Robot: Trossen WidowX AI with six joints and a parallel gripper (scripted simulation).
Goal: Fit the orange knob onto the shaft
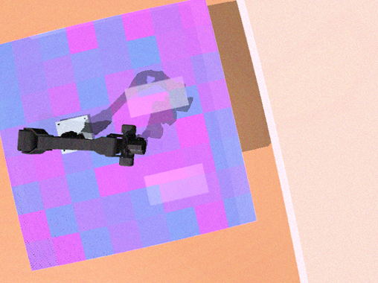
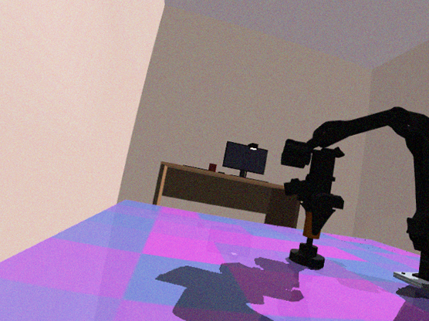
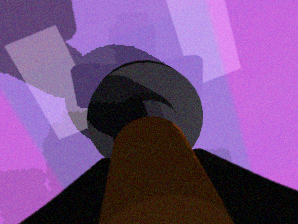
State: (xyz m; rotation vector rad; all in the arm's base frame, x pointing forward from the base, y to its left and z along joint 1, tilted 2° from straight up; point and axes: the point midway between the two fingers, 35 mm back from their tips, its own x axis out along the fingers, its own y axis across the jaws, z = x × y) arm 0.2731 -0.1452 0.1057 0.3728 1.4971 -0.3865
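Right now the orange knob is 20 mm above my gripper tip. The rest, counted from my gripper tip: round pedestal: 40 mm below.
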